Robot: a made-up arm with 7 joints. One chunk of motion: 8 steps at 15 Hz.
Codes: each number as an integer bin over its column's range. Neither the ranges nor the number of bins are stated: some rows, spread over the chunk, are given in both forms.
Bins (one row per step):
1: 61 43 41 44 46 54
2: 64 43 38 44 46 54
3: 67 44 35 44 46 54
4: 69 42 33 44 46 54
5: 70 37 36 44 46 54
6: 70 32 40 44 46 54
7: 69 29 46 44 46 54
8: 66 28 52 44 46 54
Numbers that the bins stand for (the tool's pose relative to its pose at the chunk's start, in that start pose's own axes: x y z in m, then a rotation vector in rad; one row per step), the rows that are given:
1: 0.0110 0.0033 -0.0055 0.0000 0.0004 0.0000
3: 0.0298 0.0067 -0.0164 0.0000 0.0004 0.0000
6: 0.0392 -0.0333 -0.0073 0.0000 0.0004 0.0000
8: 0.0267 -0.0467 0.0145 0.0000 0.0004 0.0000
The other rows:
2: 0.0204 0.0033 -0.0109 0.0000 0.0004 0.0000
4: 0.0361 0.0000 -0.0200 0.0000 0.0004 0.0000
5: 0.0392 -0.0167 -0.0145 0.0000 0.0004 0.0000
7: 0.0361 -0.0433 0.0036 0.0000 0.0004 0.0000

